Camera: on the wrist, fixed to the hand. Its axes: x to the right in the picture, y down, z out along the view.
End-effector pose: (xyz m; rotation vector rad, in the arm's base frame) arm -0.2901 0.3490 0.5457 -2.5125 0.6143 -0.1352
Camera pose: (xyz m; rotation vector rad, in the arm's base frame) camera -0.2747 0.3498 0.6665 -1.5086 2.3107 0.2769
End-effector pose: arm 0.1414 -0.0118 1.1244 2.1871 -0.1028 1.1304
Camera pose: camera 0.1037 0.1035 1.1345 -1.6960 1.8423 -1.8434
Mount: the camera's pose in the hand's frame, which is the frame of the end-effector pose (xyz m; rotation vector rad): 0.0097 -0.0709 -0.0985 -0.0843 0.1382 1.4933
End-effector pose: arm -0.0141 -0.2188 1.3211 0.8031 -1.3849 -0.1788
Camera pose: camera 0.1020 -0.2366 1.2892 -0.4134 -1.4998 0.9460
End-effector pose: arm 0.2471 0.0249 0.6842 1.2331 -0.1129 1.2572
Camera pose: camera 0.2519 0.1174 0.6051 0.8852 -1.1235 2.5355
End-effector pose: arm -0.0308 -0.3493 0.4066 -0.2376 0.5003 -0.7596
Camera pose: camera -0.1178 -0.4089 0.3458 0.1431 0.6748 0.7071
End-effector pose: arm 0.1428 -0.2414 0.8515 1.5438 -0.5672 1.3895
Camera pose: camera 0.1552 -0.1227 0.8274 0.7861 -1.8526 2.4122
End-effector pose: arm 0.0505 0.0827 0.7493 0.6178 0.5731 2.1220
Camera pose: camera 0.0276 0.1117 0.6333 -0.7146 0.0170 -2.4857
